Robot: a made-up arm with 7 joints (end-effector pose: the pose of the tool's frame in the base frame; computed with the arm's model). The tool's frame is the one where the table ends. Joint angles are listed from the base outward.
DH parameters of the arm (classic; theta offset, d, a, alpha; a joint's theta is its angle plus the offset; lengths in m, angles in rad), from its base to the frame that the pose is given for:
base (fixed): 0.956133 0 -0.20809 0
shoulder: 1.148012 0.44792 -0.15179 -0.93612
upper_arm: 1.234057 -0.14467 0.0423 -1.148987
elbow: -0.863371 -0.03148 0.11 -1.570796
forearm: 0 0.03 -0.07 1.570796
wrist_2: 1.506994 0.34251 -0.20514 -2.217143
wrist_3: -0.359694 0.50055 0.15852 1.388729
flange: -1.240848 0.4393 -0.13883 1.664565
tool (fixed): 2.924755 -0.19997 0 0
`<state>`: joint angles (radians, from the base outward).
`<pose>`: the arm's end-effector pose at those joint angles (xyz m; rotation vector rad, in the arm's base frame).
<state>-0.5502 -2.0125 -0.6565 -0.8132 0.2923 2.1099 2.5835</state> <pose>0.5107 -0.3323 0.3899 -0.5510 -0.6799 1.7616</pose>
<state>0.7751 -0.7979 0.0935 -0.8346 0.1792 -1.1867 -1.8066</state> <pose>0.7410 -0.0186 0.8406 -1.3127 -0.0908 0.3014</pose>
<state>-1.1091 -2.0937 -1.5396 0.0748 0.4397 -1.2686 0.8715</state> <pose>0.3129 -0.5477 -0.3920 0.7764 -1.1209 -1.1953</pose>
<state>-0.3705 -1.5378 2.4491 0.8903 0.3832 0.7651 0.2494</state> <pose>-0.7947 -0.1919 0.3923 -1.4127 -2.2171 -1.4819</pose>
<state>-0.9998 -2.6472 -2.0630 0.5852 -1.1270 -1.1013 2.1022</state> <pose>0.2841 -0.0539 1.0184 -1.9678 0.4034 0.8595</pose>
